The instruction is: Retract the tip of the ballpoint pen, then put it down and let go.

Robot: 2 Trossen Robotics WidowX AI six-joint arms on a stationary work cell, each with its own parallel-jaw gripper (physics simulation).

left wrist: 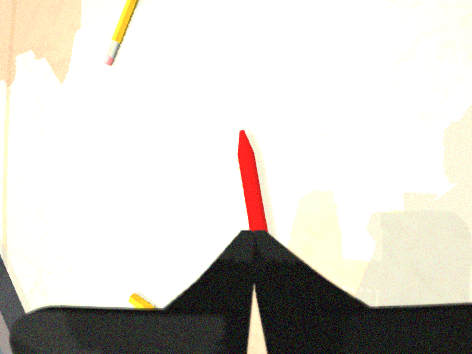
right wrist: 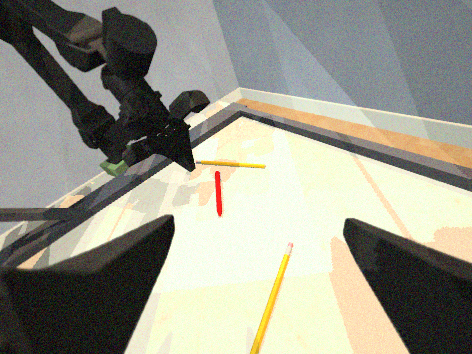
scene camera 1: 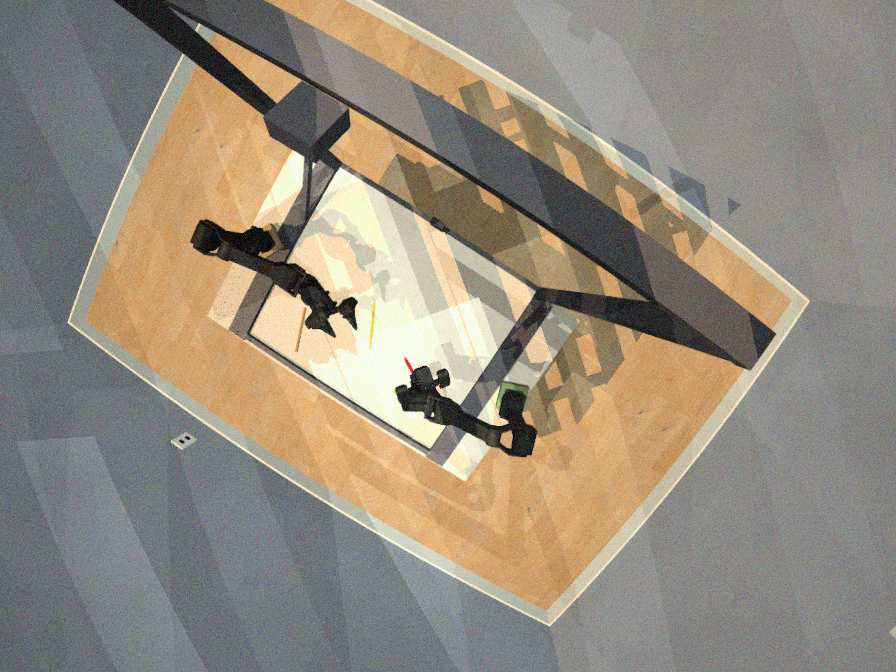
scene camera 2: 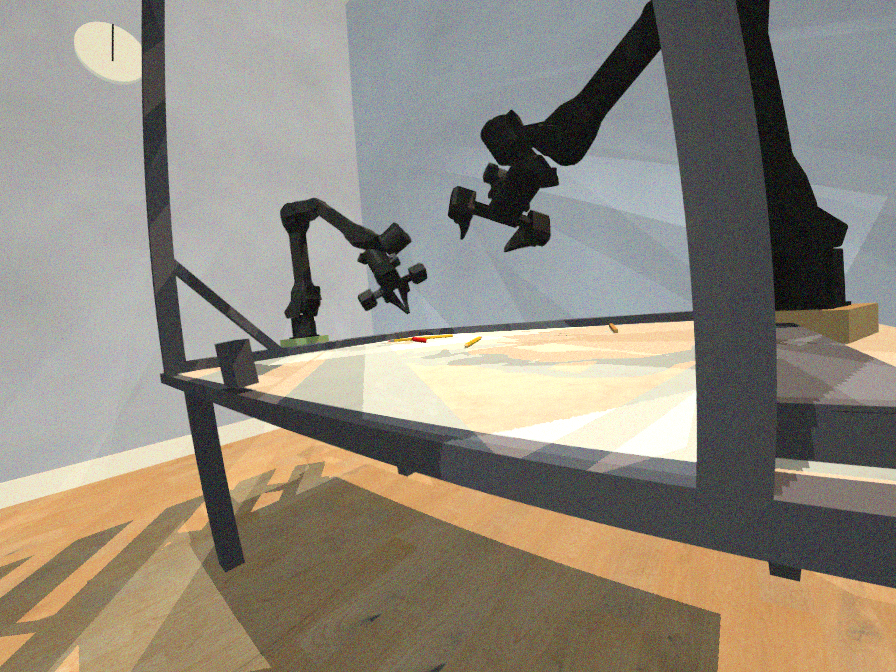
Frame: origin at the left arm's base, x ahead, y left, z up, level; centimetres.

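Seen in the pictures: left gripper, fingertip midpoint: [left wrist: 252,241] [right wrist: 193,170] [scene camera 2: 408,313]; right gripper, fingertip midpoint: [right wrist: 258,224] [scene camera 1: 345,333] [scene camera 2: 483,244]; left arm's base, link origin: [right wrist: 120,156] [scene camera 1: 512,398] [scene camera 2: 304,337]; right arm's base, link origin: [scene camera 1: 265,241] [scene camera 2: 806,308].
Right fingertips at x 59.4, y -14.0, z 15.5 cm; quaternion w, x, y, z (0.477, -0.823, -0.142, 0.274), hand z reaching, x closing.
Note:
Pixels of each thing's top centre, then the offset from my right fingertips to it. Level surfaces: height alone.
- red ballpoint pen, top centre: [left wrist: 254,237] [right wrist: 217,189] [scene camera 2: 419,337] [scene camera 1: 412,373] dx -21.7, dy +13.4, dz -18.1 cm
- table, surface height: dz -19.3 cm
- thin brown stick, top centre: [scene camera 2: 612,326] [scene camera 1: 300,330] dx +23.5, dy +6.5, dz -18.6 cm
The red ballpoint pen [scene camera 1: 408,365] [scene camera 2: 419,339] [left wrist: 251,185] [right wrist: 218,194] lies flat on the table [scene camera 2: 506,405]. Its tapered end shows plain red in the left wrist view, where its other end is hidden behind the fingers. My left gripper [scene camera 2: 407,311] [left wrist: 252,241] [right wrist: 193,170] is shut with its fingertips together and empty. It hangs above the table, apart from the pen. My right gripper [scene camera 1: 344,331] [scene camera 2: 484,244] [right wrist: 258,224] is open and empty, high above the table and away from the pen.
A yellow pencil [scene camera 1: 372,325] [scene camera 2: 472,342] [left wrist: 122,22] [right wrist: 272,300] lies between the pen and the right arm. Another yellow pencil [scene camera 2: 437,336] [left wrist: 141,301] [right wrist: 230,163] lies close to the pen, near the left gripper. A thin brown stick [scene camera 1: 300,329] [scene camera 2: 613,327] lies near the right arm.

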